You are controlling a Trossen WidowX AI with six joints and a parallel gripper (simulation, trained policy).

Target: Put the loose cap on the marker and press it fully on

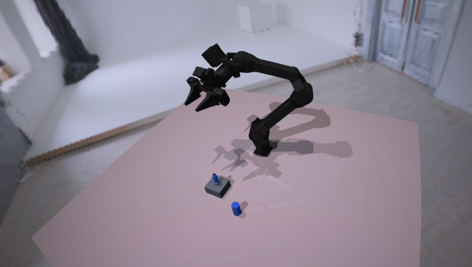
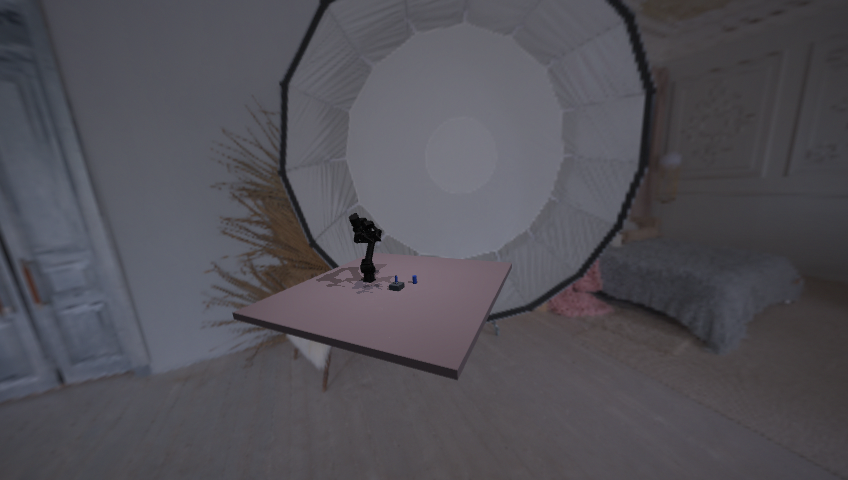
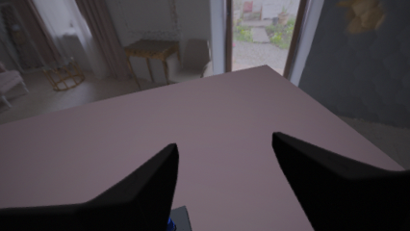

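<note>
Right now the blue cap is 29 cm below my gripper tip, 20 cm to the left of it and 12 cm ahead of it. Round my gripper tip: dark grey holder block (30 cm below, 8 cm to the left, 6 cm ahead).
</note>
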